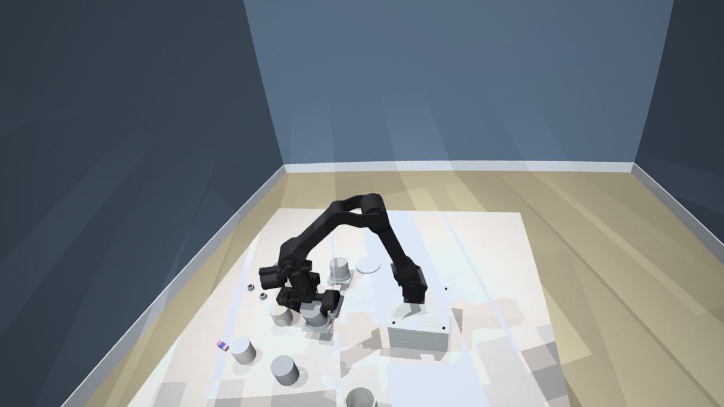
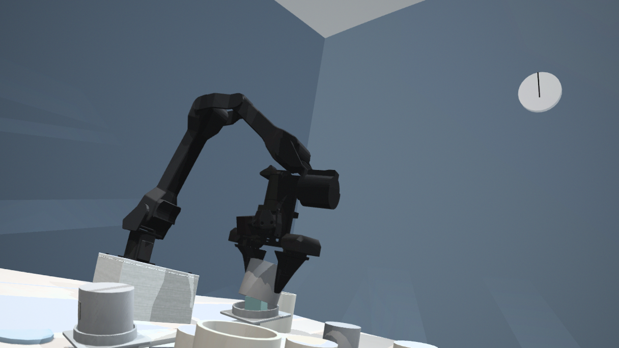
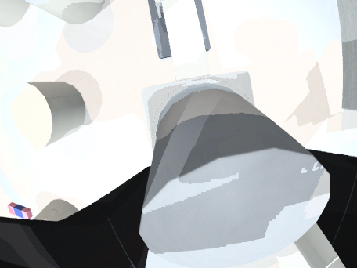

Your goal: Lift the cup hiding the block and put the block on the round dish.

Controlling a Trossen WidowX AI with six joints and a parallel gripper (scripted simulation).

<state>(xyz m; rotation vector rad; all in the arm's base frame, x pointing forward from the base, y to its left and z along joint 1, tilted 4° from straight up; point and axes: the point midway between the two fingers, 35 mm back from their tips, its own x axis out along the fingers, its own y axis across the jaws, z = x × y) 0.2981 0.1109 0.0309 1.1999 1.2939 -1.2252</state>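
The teal block is 10 mm to the right of my gripper tip and 30 mm below it. The rest, counted from my gripper tip: balance (130 mm to the right, 80 mm below); then red-and-blue piece (340 mm ahead, 110 mm to the left, 110 mm below); then pale blue round dish (80 mm behind, 360 mm to the right, 110 mm below).
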